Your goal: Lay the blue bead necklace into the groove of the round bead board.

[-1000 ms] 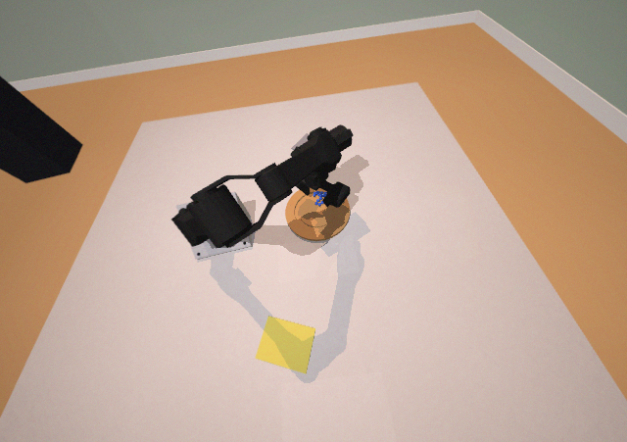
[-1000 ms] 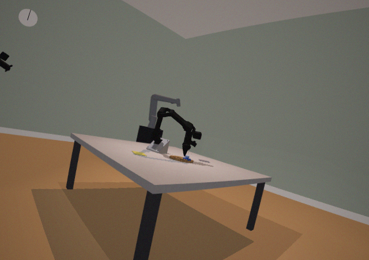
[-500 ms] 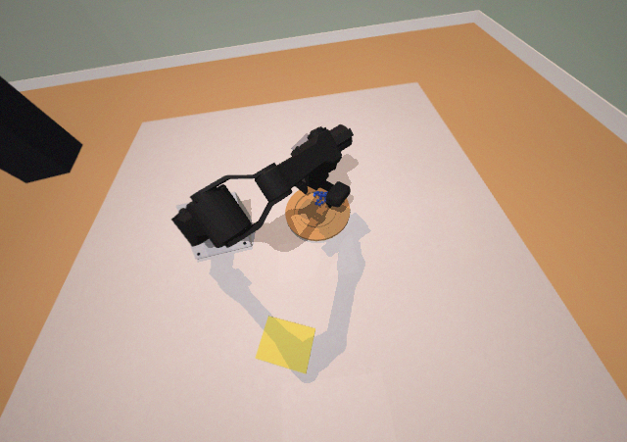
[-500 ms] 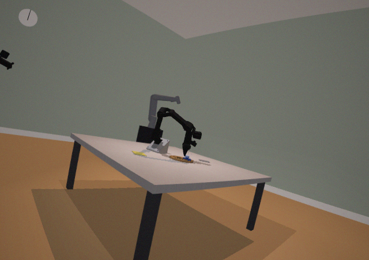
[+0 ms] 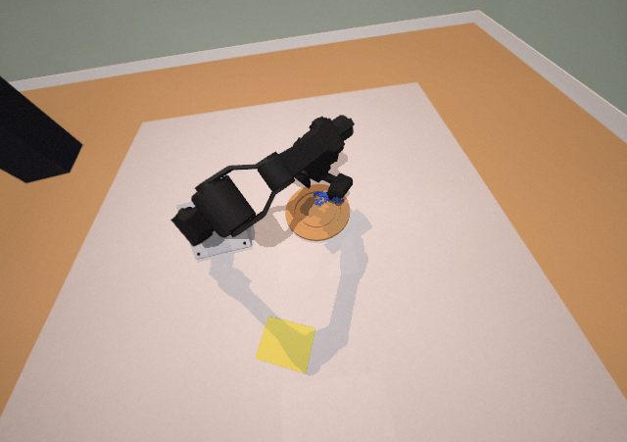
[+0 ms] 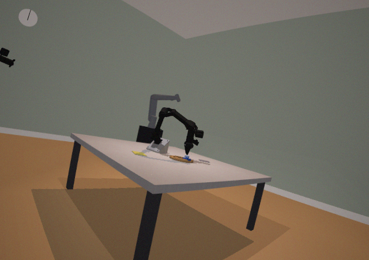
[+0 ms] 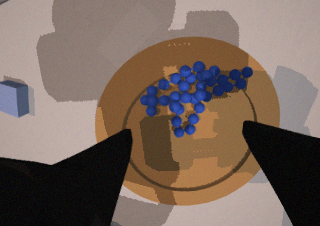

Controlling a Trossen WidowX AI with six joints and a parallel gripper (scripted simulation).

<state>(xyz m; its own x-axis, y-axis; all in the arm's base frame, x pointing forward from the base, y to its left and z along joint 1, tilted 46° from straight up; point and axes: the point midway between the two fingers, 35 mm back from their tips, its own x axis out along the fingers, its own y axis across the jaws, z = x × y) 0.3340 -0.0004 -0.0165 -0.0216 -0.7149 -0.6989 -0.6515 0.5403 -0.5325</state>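
The round bead board lies 2 cm behind my gripper tip, 3 cm to the right of it and 4 cm below it. Round my gripper tip: yellow square patch: 18 cm behind, 35 cm to the right, 5 cm below; then flat grey tile: 2 cm ahead, 28 cm to the left, 5 cm below; then light blue cube: 11 cm behind, 17 cm to the left, 4 cm below.
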